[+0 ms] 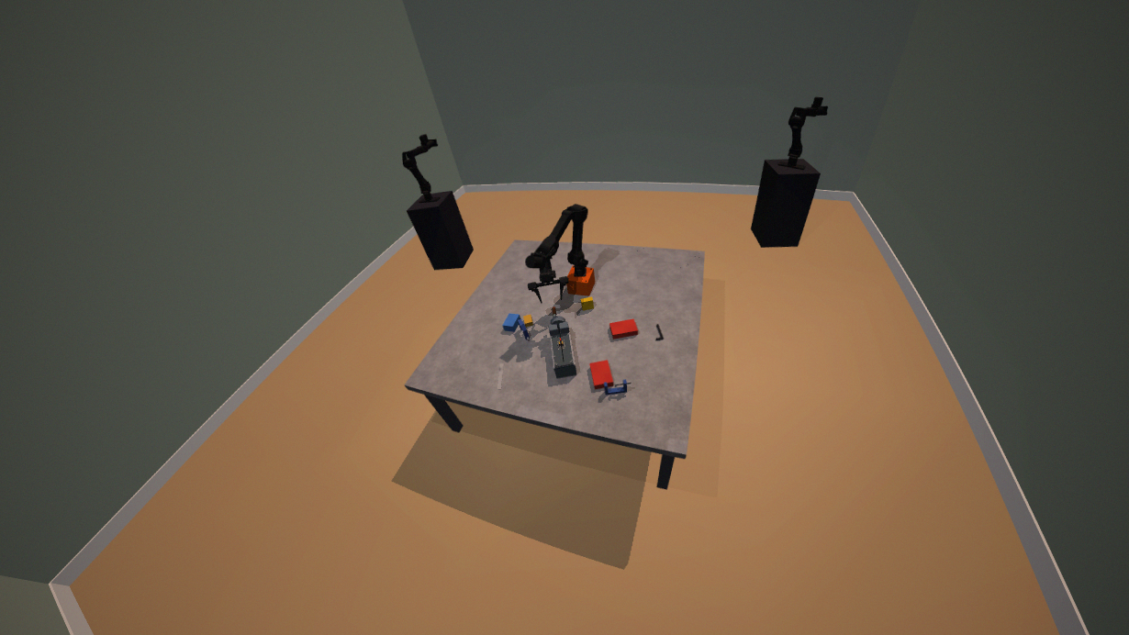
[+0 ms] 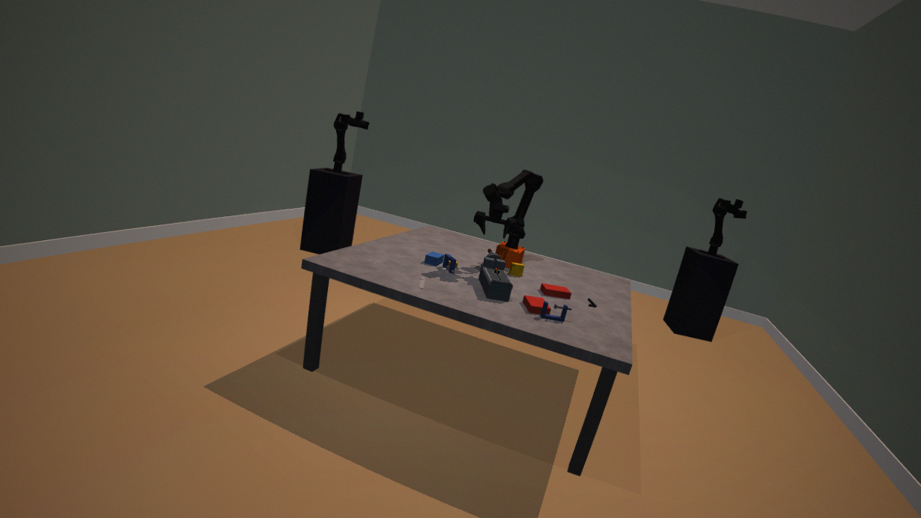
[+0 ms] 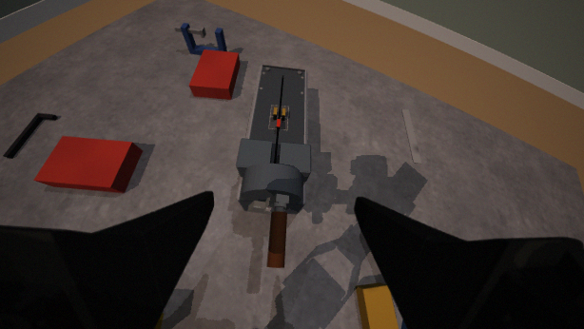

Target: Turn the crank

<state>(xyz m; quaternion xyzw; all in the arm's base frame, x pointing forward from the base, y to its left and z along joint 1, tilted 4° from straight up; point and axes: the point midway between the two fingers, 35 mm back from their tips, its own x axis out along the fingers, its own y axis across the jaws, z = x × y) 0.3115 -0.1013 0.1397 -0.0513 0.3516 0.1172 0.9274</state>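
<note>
Now: gripper tip 8 cm above the brown crank handle and 2 cm past it. The rest, counted from my gripper tip: yellow cube (17 cm below, 16 cm behind, 14 cm to the left); then red pointer (14 cm ahead, 11 cm below, 4 cm to the left); then blue block (25 cm to the right, 17 cm below, 5 cm behind).
</note>
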